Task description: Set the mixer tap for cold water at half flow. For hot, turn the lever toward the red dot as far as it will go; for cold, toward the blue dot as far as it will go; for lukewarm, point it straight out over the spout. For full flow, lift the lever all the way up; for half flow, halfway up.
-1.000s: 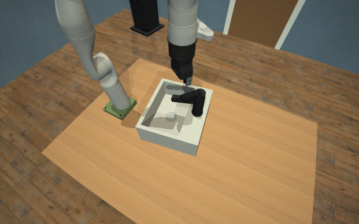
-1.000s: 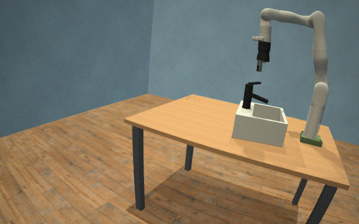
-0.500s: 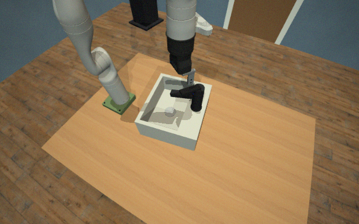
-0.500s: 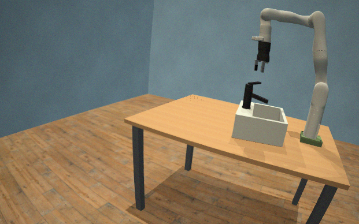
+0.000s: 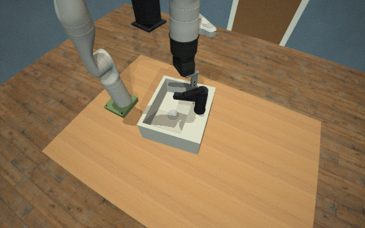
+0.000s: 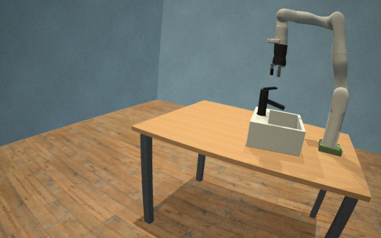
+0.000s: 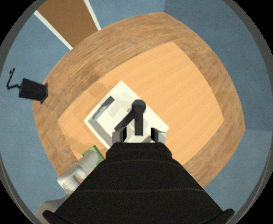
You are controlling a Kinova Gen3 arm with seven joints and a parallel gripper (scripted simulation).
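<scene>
The lever is 1 cm ahead of my hand, 2 cm to the left of it and 9 cm below it. Also, from my hand: black mixer tap (1 cm ahead, 4 cm to the left, 13 cm below); then white basin (8 cm behind, 2 cm to the left, 33 cm below).
</scene>
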